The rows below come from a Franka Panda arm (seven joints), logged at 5 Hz.
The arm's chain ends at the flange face. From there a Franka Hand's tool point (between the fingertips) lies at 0.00 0.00 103.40 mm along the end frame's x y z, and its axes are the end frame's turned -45 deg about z.
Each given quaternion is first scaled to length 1.
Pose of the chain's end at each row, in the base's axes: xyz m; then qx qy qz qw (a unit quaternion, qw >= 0):
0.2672 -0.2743 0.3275 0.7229 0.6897 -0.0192 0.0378
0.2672 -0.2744 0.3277 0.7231 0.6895 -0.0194 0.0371
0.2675 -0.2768 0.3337 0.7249 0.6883 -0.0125 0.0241
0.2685 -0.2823 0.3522 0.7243 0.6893 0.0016 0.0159
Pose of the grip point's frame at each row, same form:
0.2697 -0.2827 0.2245 0.4039 0.9138 -0.0322 0.0276
0.2696 -0.2827 0.2247 0.4042 0.9137 -0.0321 0.0269
0.2691 -0.2822 0.2305 0.4063 0.9133 -0.0208 0.0175
0.2710 -0.2845 0.2489 0.4054 0.9140 -0.0046 0.0153

